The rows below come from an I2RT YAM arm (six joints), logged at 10 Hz.
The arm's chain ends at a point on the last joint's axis. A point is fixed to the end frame.
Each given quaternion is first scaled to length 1.
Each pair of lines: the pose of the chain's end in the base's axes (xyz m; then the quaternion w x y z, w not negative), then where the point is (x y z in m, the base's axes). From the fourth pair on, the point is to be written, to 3 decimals.
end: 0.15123 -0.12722 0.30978 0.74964 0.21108 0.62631 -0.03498
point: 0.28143 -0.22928 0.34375
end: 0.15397 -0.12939 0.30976 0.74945 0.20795 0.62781 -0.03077
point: 0.28530 -0.23006 0.34353
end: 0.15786 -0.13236 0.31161 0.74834 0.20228 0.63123 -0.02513
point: 0.29103 -0.23076 0.34486
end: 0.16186 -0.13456 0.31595 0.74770 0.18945 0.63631 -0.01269
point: 0.299 -0.228 0.349
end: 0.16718 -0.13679 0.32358 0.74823 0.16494 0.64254 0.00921
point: 0.310 -0.221 0.357
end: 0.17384 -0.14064 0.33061 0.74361 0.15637 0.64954 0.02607
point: 0.320 -0.219 0.362
